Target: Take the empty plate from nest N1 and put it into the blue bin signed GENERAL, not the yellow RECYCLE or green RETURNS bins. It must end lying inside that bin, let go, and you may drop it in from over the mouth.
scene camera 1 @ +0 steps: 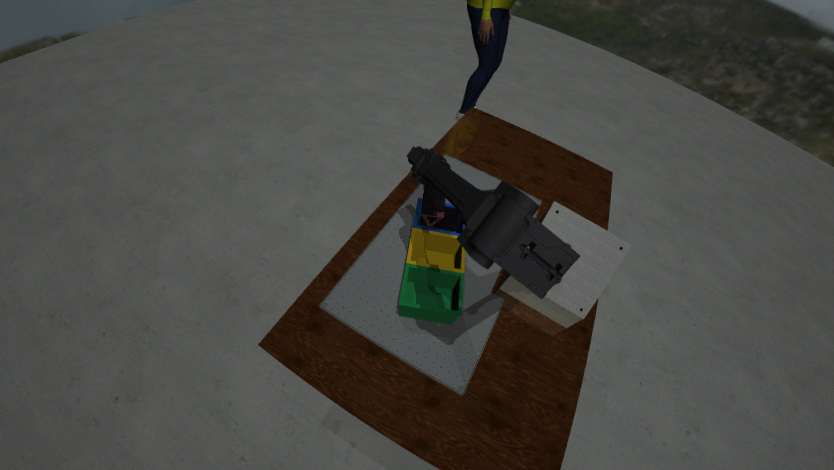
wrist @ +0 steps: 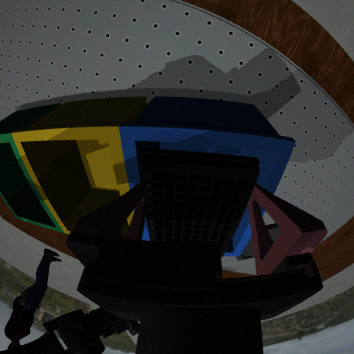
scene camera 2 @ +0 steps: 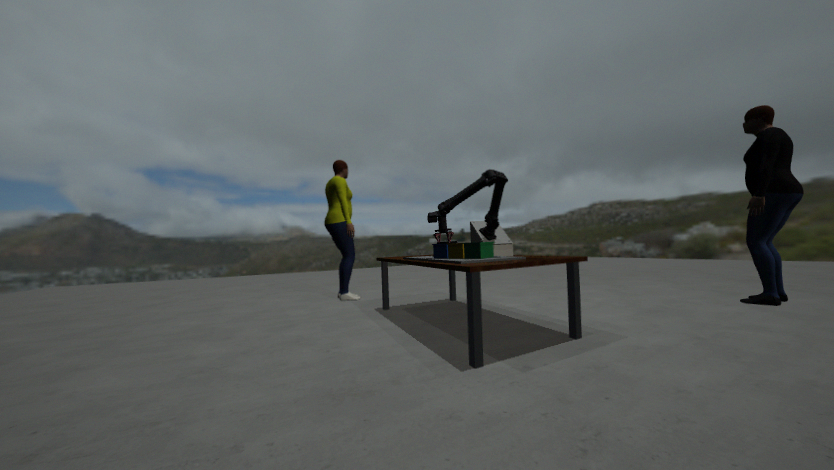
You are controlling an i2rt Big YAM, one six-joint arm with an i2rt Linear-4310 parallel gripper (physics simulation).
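Places are measured from the arm's base along level axes (x ahead, y left, z up), in centimetres.
Pixels of known places: gripper, fingertip midpoint: (scene camera 1: 430,215) (wrist: 197,185) (scene camera 2: 444,243); arm's base at its link origin: (scene camera 2: 487,234).
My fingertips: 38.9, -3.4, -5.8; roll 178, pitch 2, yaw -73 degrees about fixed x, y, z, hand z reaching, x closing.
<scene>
Ahead of a thing's pixels: the offset from my fingertips to its top centre, as dx, dy, dz. "pt": to the spot under its first point. Level surfaces: height alone.
A black plate {-3.2, -0.7, +1.5} (scene camera 1: 450,221) (wrist: 200,210) with a grid of small wells is held between the fingers of my gripper (scene camera 1: 433,218) (scene camera 2: 444,236) (wrist: 197,185). The gripper is shut on it. The plate is over the mouth of the blue bin {pt +3.5, +2.6, +0.0} (scene camera 1: 417,217) (scene camera 2: 440,251) (wrist: 281,151) and covers much of that mouth in the wrist view. Whether its lower edge is below the rim is hard to tell. The yellow bin (scene camera 1: 437,255) (scene camera 2: 456,251) (wrist: 105,133) stands beside the blue one, then the green bin (scene camera 1: 428,314) (scene camera 2: 479,251) (wrist: 37,222). No sign is readable. Nest N1 is not identifiable.
The bins stand in a row on a perforated grey board {dz -10.0} (scene camera 1: 361,297) (wrist: 120,45) on the wooden table (scene camera 1: 501,420) (scene camera 2: 522,265). The arm's base is by a pale block (scene camera 1: 595,256). One person (scene camera 1: 490,52) (scene camera 2: 344,227) stands past the table; another (scene camera 2: 773,163) stands at right.
</scene>
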